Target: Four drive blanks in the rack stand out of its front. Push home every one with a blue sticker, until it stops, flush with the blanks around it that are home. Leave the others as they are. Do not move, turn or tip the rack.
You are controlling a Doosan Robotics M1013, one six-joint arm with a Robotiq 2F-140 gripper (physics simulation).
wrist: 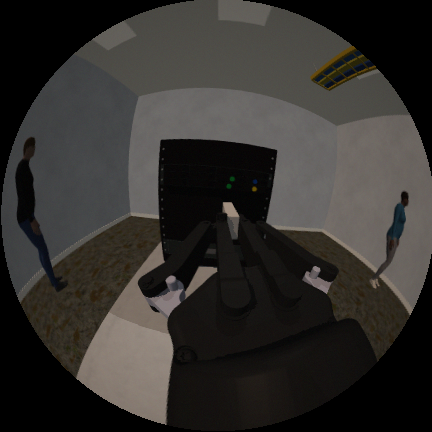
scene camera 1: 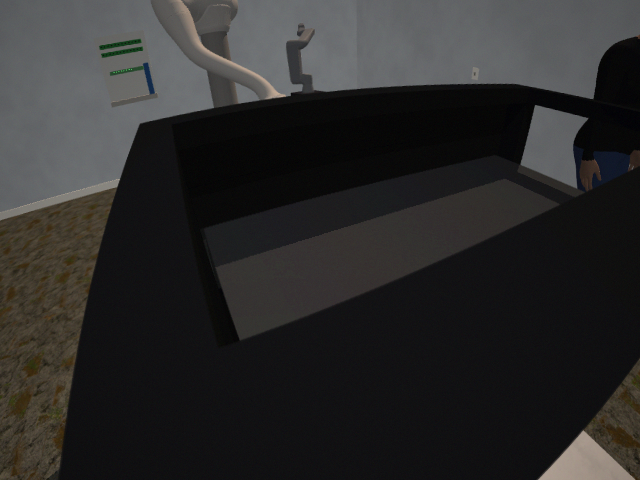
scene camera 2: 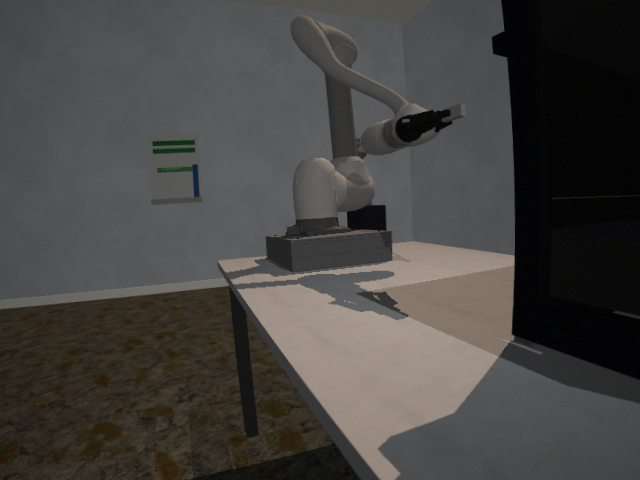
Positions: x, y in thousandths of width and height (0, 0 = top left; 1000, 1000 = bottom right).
Labels:
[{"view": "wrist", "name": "my gripper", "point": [524, 487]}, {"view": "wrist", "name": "black rack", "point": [453, 409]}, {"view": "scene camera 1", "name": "black rack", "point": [562, 578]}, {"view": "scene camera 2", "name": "my gripper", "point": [724, 228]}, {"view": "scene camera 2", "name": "black rack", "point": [885, 153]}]

